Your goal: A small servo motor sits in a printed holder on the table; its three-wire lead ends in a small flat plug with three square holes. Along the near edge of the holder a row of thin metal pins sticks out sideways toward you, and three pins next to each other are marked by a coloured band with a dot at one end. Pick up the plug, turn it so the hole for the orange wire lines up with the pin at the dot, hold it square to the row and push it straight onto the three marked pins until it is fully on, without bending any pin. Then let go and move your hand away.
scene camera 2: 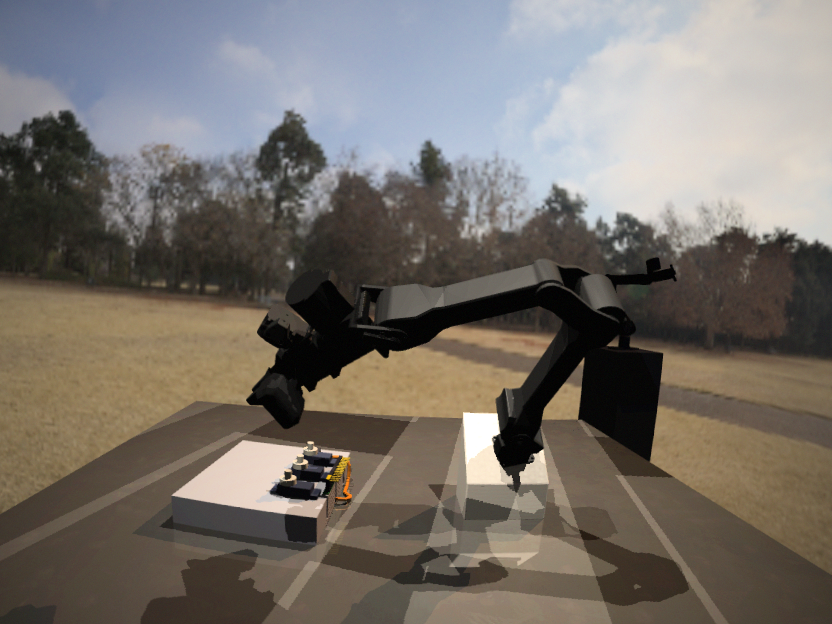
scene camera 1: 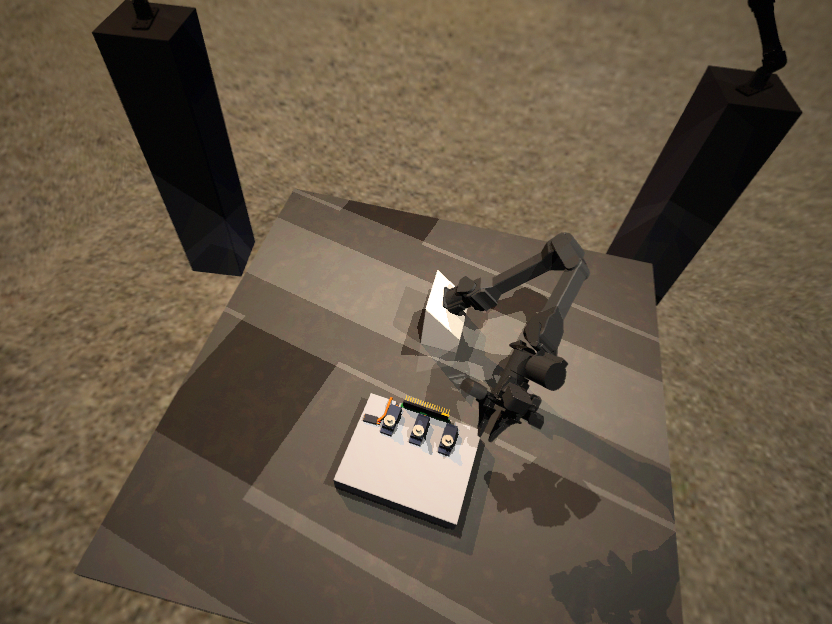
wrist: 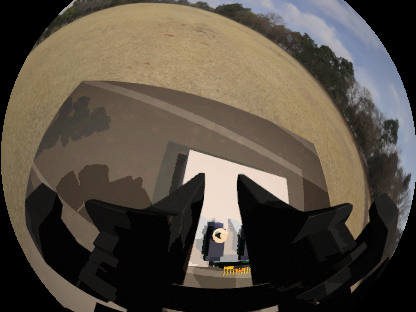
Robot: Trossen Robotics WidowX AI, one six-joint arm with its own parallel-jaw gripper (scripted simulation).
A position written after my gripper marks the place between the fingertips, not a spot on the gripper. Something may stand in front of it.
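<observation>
Through scene camera 2 I see my gripper (scene camera 2: 251, 396). Scene camera 1 gives me a white printed holder (scene camera 1: 418, 480), and my gripper appears there as well (scene camera 1: 484, 439). In the wrist view I find my gripper (wrist: 221, 179) together with the white printed holder (wrist: 220, 205).
</observation>
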